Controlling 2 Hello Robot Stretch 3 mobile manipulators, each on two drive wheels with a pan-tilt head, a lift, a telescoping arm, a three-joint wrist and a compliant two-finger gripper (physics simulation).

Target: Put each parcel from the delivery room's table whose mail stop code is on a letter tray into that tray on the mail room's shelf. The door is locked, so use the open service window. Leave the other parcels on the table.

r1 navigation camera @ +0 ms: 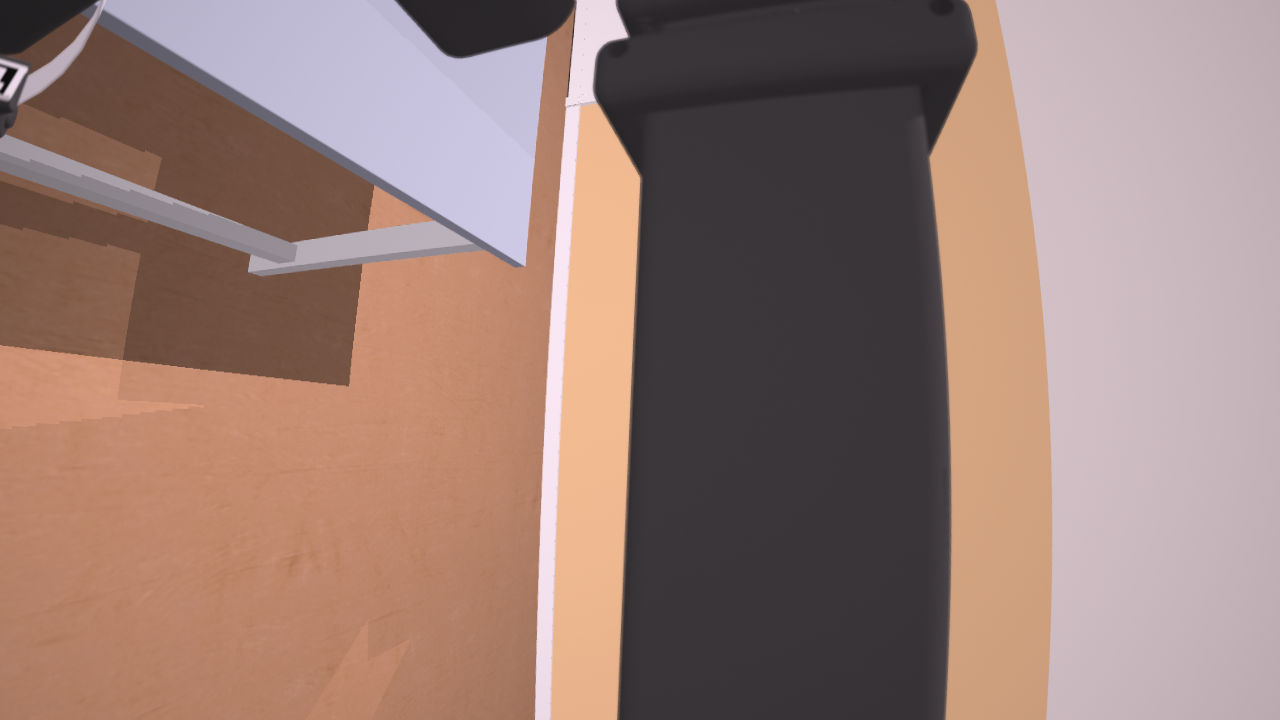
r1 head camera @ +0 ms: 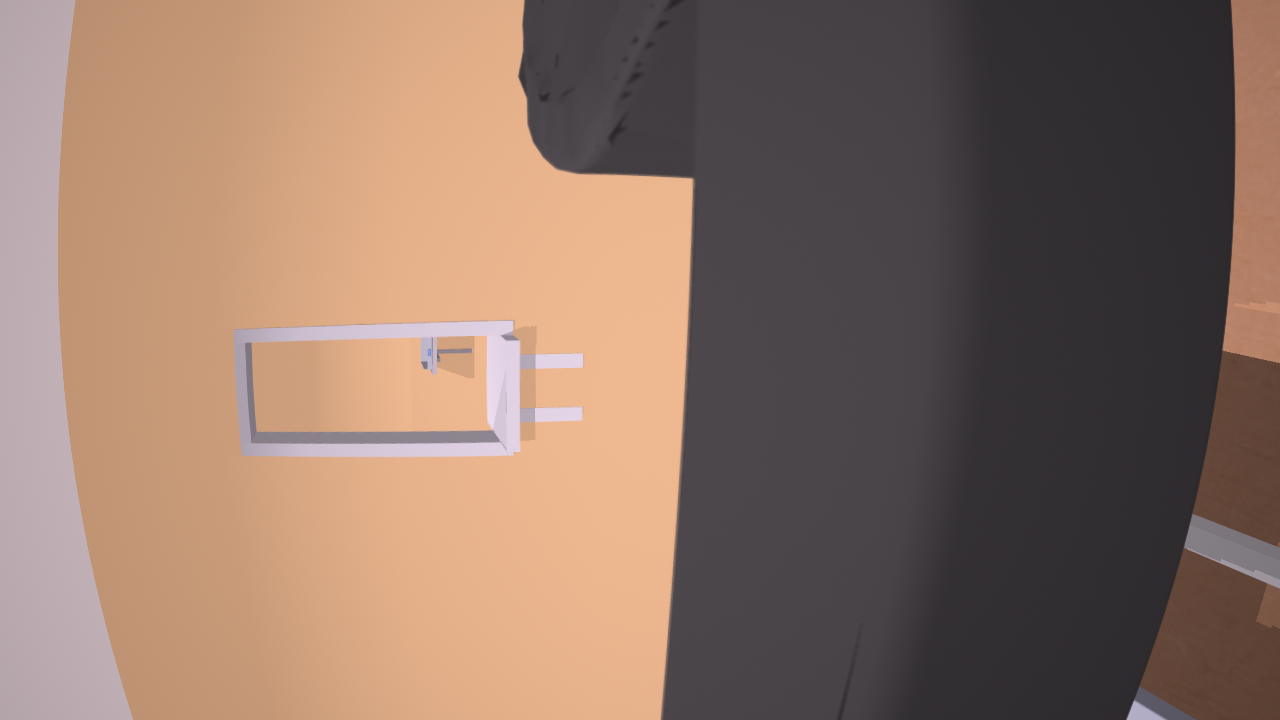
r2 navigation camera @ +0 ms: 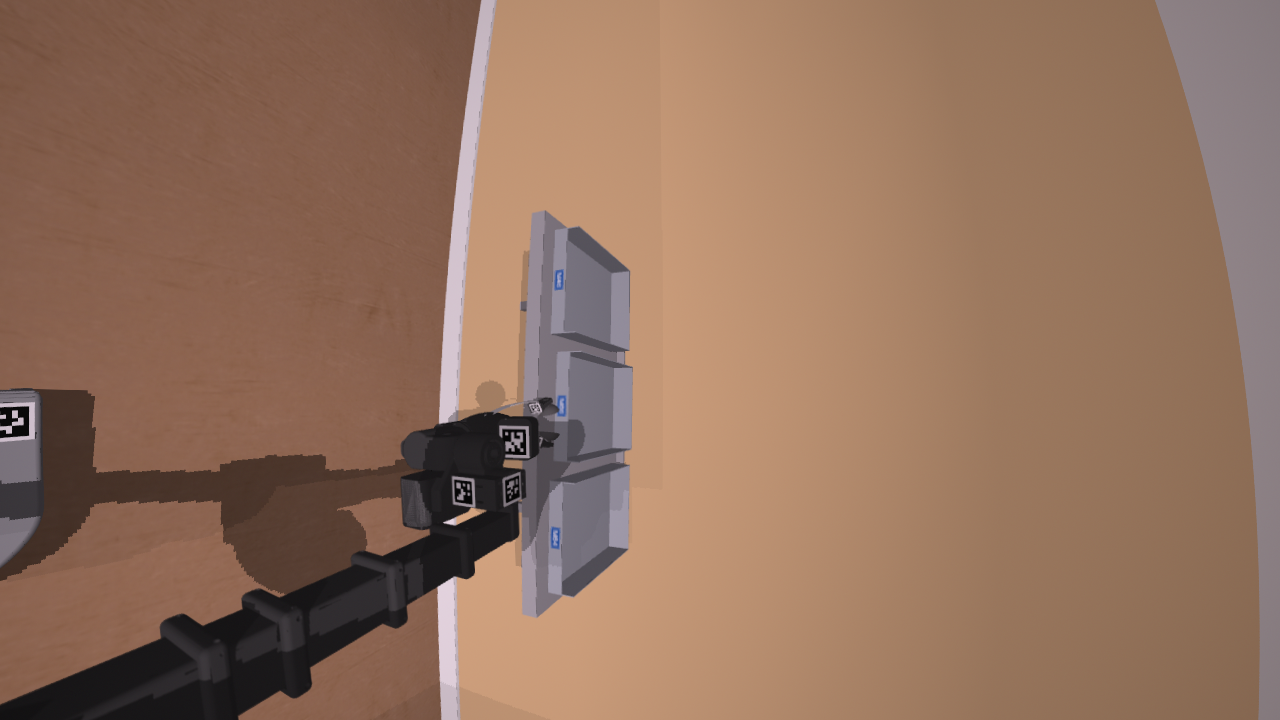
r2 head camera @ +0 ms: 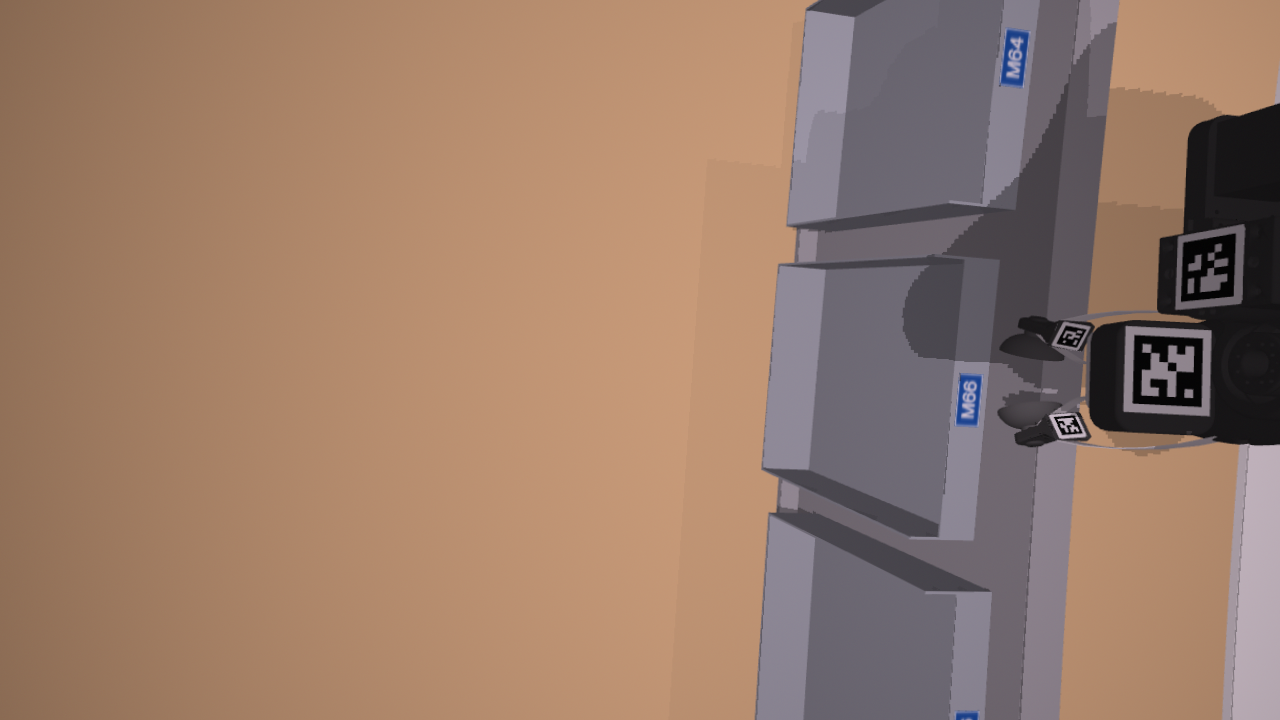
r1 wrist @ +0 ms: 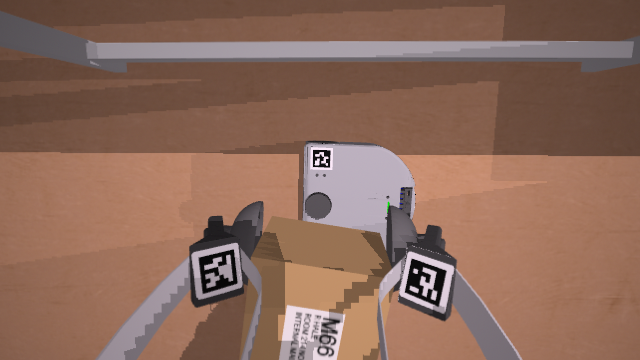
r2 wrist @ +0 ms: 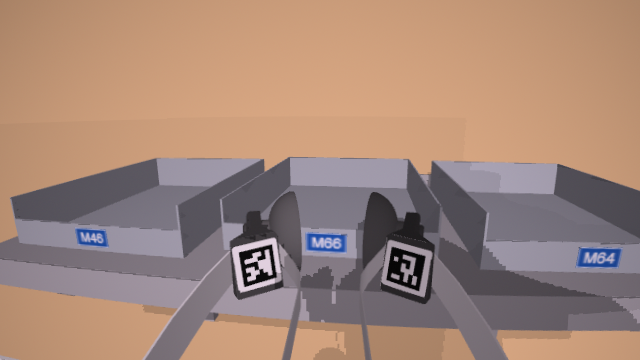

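Note:
My r1 gripper (r1 wrist: 325,232) is shut on a cardboard parcel labelled M66 (r1 wrist: 270,300), held above the floor; fingers stand on both sides of it. In the r1 head view the white-framed service window (r1 head camera: 375,448) is open in the orange wall. My r2 gripper (r2 head camera: 1029,380) (r2 navigation camera: 549,421) (r2 wrist: 331,225) is open and empty at the front of the M66 tray (r2 head camera: 959,492) (r2 wrist: 350,172). The M46 tray (r2 wrist: 135,237) stands to its left and the M64 tray (r2 head camera: 823,116) (r2 wrist: 530,254) to its right, in the r2 wrist view. All three stand on the shelf (r2 head camera: 1049,582) (r2 navigation camera: 534,241) (r2 wrist: 125,287).
The delivery table (r1 navigation camera: 429,116) has its corner near the wall in the r1 navigation view. Its lower grey bar (r1 wrist: 350,51) crosses the r1 wrist view. A robot base (r1 wrist: 350,170) stands below the parcel. Dark robot parts (r1 head camera: 805,358) (r1 navigation camera: 787,402) block much of both r1 camera views.

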